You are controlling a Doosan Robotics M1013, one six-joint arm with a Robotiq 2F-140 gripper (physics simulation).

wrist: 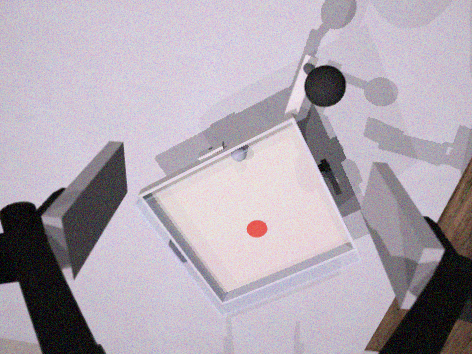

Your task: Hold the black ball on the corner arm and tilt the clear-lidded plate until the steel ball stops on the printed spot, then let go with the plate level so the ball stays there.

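Observation:
The clear-lidded plate (210, 220) is in the middle of the view, a square cream tray with pale walls. The red printed spot (257, 228) lies on its floor, below the middle. The steel ball (239, 154) is against or close to the upper wall, well away from the spot. The black ball (325, 86) stands on the pale corner arm (297, 95) beyond the plate's top corner. My gripper (245, 177) is wide open, its two pads left and right of the plate in this view, with nothing between them. The black ball is above and beyond the pads in the view, apart from both.
A pale surface (100, 65) lies under the plate and carries grey shadows of the arm, ball and plate. A brown wooden surface (457, 205) shows along the right edge. Small dark parts (330, 176) show beside the plate's right wall.

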